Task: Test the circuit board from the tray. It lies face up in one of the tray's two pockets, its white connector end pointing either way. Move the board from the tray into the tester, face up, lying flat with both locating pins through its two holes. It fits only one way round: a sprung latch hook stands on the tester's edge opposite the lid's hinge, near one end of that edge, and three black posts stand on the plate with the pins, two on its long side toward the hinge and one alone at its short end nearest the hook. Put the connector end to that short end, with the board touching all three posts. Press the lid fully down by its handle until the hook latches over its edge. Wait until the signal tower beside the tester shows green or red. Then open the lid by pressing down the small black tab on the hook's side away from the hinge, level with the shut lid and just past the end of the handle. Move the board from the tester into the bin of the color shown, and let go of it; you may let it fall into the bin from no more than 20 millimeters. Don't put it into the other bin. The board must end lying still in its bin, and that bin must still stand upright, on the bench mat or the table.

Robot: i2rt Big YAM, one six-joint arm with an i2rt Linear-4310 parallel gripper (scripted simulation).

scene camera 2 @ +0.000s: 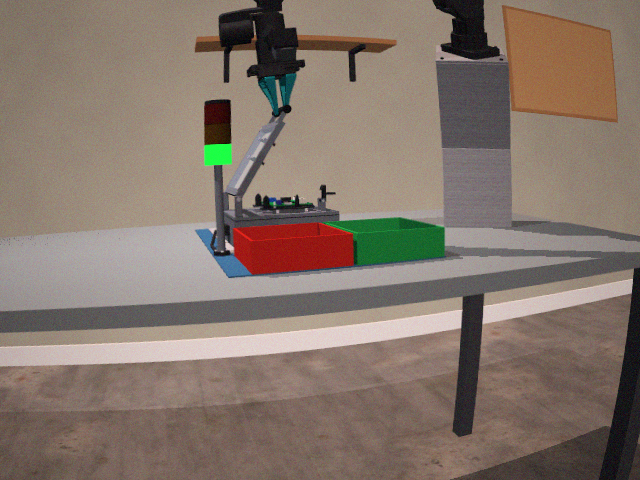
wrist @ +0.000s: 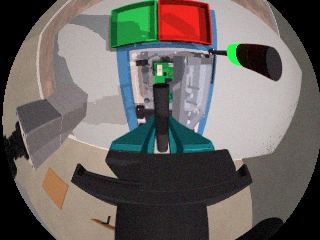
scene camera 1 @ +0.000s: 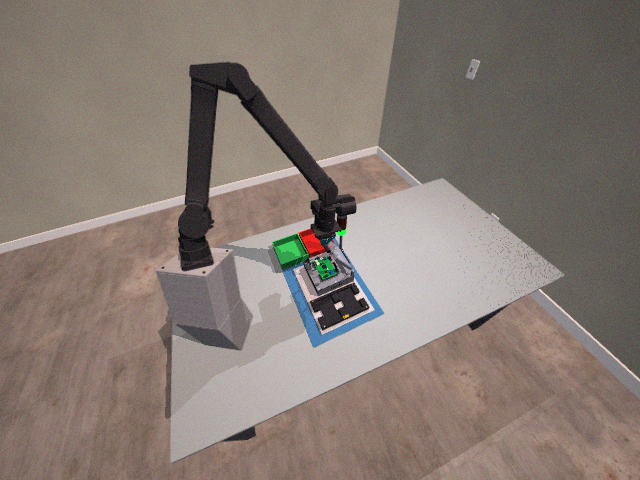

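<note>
Gripper (scene camera 2: pixel 281 114) visible. Red bin (scene camera 2: pixel 292 247), plus green bin (scene camera 2: pixel 374 243). Green bin (scene camera 1: pixel 290 250) visible there too.
</note>
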